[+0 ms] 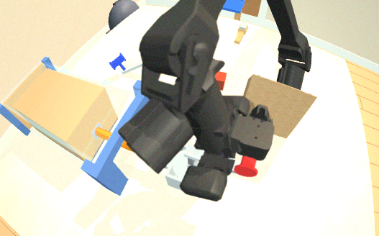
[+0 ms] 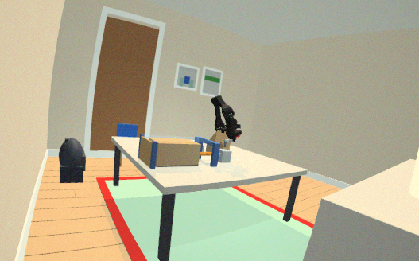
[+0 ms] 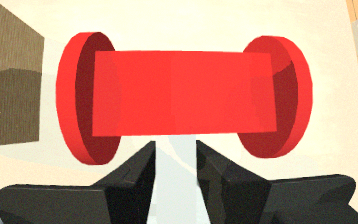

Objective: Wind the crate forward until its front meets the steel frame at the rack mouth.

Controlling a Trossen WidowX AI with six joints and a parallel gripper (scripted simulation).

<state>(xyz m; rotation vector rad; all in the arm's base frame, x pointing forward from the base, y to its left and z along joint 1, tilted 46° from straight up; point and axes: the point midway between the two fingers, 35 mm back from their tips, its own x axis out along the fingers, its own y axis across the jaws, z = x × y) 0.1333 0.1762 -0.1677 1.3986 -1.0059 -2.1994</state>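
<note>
Right now my gripper tip is 50 mm below the red spool-shaped grip and 20 mm past it. The rest, counted from my gripper tip: grey winch: 120 mm below, 60 mm ahead, 20 mm to the right; winch handle: 20 mm ahead, 20 mm above; blue steel frame: 240 mm ahead, 50 mm below, 20 mm to the right.
</note>
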